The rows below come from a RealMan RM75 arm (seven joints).
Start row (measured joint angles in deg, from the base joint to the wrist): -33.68 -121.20 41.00 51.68 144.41 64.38 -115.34
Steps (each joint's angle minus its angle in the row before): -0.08 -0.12 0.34 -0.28 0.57 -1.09 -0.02; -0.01 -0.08 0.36 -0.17 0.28 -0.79 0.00; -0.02 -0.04 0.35 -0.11 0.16 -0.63 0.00; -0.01 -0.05 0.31 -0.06 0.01 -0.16 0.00; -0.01 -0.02 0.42 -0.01 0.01 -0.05 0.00; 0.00 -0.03 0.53 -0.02 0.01 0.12 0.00; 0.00 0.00 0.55 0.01 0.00 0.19 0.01; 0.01 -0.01 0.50 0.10 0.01 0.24 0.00; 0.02 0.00 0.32 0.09 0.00 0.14 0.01; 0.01 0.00 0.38 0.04 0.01 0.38 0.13; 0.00 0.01 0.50 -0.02 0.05 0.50 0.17; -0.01 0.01 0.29 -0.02 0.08 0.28 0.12; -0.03 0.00 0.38 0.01 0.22 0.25 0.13; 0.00 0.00 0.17 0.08 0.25 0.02 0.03; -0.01 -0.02 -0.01 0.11 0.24 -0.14 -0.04; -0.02 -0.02 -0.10 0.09 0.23 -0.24 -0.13; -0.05 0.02 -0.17 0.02 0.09 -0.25 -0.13; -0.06 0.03 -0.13 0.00 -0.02 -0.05 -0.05; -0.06 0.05 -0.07 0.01 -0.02 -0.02 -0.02
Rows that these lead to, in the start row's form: -33.76 -121.32 41.34 51.40 144.98 63.29 -115.36; -33.77 -121.40 41.70 51.23 145.26 62.50 -115.36; -33.79 -121.44 42.05 51.12 145.42 61.87 -115.36; -33.80 -121.49 42.36 51.06 145.43 61.71 -115.36; -33.81 -121.51 42.78 51.05 145.44 61.66 -115.36; -33.81 -121.54 43.31 51.03 145.45 61.78 -115.36; -33.81 -121.54 43.86 51.04 145.45 61.97 -115.35; -33.80 -121.55 44.36 51.14 145.46 62.21 -115.35; -33.78 -121.55 44.68 51.23 145.46 62.35 -115.34; -33.77 -121.55 45.06 51.27 145.47 62.73 -115.21; -33.77 -121.54 45.56 51.25 145.52 63.23 -115.04; -33.78 -121.53 45.85 51.23 145.60 63.51 -114.92; -33.81 -121.53 46.23 51.24 145.82 63.76 -114.79; -33.81 -121.53 46.40 51.32 146.07 63.78 -114.76; -33.82 -121.55 46.39 51.43 146.31 63.64 -114.80; -33.84 -121.57 46.29 51.52 146.54 63.40 -114.93; -33.89 -121.55 46.12 51.54 146.63 63.15 -115.06; -33.95 -121.52 45.99 51.54 146.61 63.10 -115.11; -34.01 -121.47 45.92 51.55 146.59 63.08 -115.13
